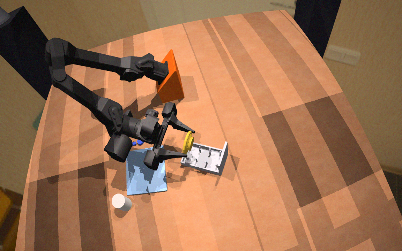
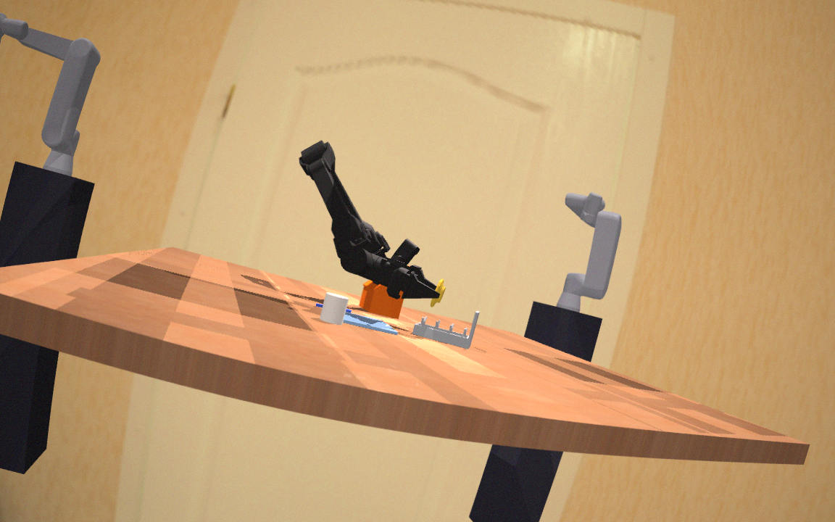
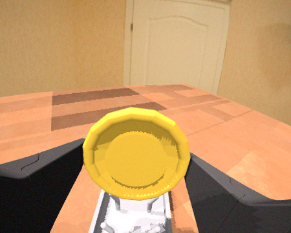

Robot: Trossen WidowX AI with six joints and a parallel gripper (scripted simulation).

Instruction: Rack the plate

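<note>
My gripper tip is now 7 cm above the grey dish rack, 2 cm to the right of it and 1 cm short of it. From my gripper tip the other things lie so: blue spoon (20 cm to the right, 10 cm behind, 9 cm below); yellow plate (1 cm to the right); white cup (24 cm to the right, 11 cm ahead, 7 cm below).
</note>
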